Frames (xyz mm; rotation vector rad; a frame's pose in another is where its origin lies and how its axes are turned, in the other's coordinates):
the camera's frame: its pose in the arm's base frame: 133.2 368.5 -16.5 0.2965 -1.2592 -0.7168
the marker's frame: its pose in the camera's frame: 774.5 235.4 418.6 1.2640 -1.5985 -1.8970
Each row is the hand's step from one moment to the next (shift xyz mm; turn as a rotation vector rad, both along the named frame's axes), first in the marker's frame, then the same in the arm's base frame.
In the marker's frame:
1: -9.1 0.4 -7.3 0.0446 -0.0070 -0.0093
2: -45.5 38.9 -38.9 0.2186 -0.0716 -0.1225
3: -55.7 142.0 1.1 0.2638 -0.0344 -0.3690
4: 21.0 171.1 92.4 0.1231 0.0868 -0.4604
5: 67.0 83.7 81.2 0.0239 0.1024 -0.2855
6: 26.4 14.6 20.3 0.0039 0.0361 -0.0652
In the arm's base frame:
1: -1.9 -4.3 10.7 0.0084 -0.0223 -0.0395
2: -46.3 -20.0 50.6 0.0683 -0.1865 -0.1687
3: -143.8 32.0 39.6 0.0024 -0.4303 -0.1476
4: -156.2 100.3 -61.6 -0.1378 -0.4644 0.0007
5: -68.3 67.2 -94.3 -0.1367 -0.2679 0.0460
6: -10.2 13.4 -32.2 -0.0439 -0.0594 0.0108

